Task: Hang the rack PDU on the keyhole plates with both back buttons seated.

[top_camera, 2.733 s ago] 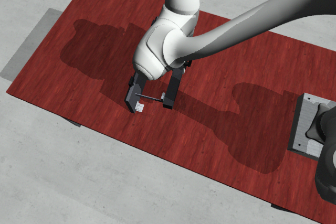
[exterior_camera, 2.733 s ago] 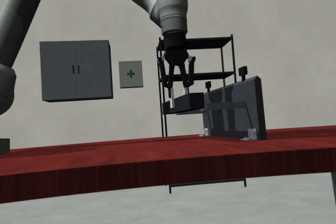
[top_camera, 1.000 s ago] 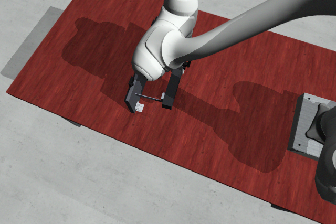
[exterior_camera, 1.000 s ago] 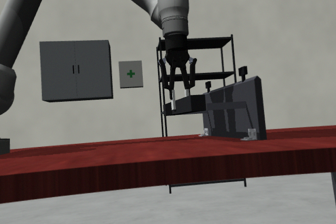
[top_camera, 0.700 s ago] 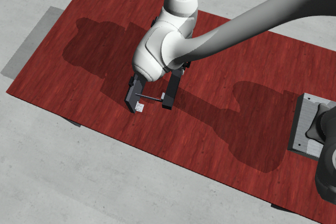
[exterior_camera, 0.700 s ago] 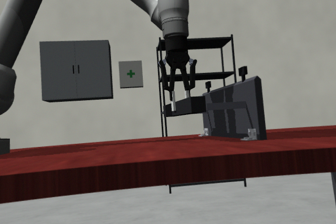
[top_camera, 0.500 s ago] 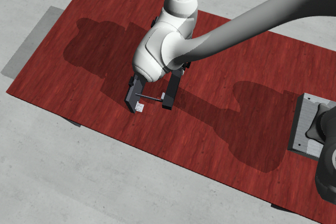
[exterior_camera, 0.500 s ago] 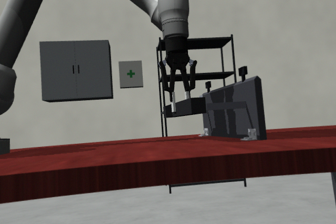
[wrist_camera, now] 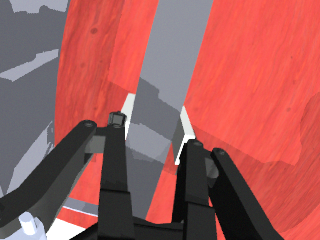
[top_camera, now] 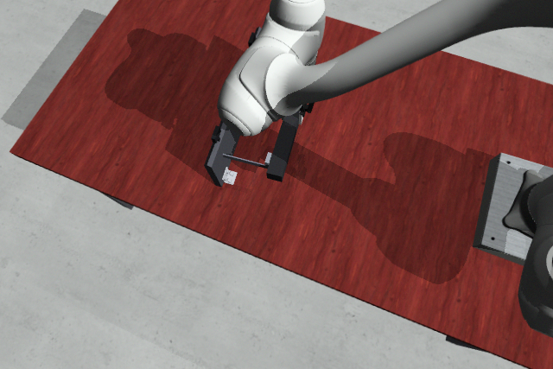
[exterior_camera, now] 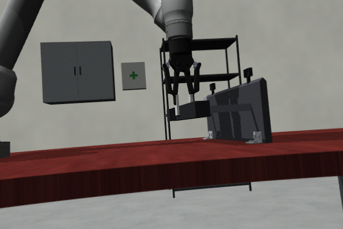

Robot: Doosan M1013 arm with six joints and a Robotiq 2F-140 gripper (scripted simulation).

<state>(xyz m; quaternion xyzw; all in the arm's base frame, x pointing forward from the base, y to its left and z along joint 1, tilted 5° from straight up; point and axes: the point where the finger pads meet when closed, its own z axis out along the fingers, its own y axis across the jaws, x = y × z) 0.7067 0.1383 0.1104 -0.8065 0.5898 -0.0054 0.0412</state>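
The rack PDU lies 20 mm below my hand, 20 mm ahead of it and 10 mm to the left of it. From my hand the other things lie so: dark upright panel: 150 mm ahead, 50 mm to the left, 40 mm below.
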